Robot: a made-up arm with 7 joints.
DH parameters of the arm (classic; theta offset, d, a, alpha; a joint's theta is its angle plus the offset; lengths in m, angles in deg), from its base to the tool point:
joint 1: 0 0.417 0 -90
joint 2: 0 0 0 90
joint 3: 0 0.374 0.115 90
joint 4: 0 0 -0.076 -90
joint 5: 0 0.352 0 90
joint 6: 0 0 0.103 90
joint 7: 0 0 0 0
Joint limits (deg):
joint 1: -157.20..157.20
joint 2: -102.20..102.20
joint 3: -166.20..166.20
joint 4: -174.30..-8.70
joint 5: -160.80..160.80
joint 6: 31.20..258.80
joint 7: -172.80..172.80
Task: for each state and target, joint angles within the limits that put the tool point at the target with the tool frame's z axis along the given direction. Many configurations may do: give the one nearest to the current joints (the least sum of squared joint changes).
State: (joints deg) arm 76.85 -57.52 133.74 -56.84 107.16 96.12 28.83
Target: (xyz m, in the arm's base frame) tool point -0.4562 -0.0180 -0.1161 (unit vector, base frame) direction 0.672 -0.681 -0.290
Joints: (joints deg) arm 44.68 -98.17 143.83 -95.21 90.72 70.39 28.83
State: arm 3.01 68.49 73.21 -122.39 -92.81 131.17 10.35
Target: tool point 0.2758 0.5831 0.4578 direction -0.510 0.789 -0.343
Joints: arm 11.06 96.95 89.34 -103.87 -76.98 157.52 10.35
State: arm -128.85 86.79 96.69 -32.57 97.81 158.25 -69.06
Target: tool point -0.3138 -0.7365 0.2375 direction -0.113 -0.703 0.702
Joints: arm -141.36 99.67 91.02 -47.27 87.11 129.37 -69.06
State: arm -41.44 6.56 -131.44 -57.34 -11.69 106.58 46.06
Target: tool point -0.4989 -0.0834 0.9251 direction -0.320 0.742 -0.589
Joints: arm -49.44 13.80 -132.91 -95.47 -39.85 108.08 46.06
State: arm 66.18 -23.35 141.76 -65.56 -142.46 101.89 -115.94
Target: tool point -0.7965 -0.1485 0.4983 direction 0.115 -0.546 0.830
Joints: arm 41.51 -64.36 120.37 -66.14 -160.80 64.68 -115.94
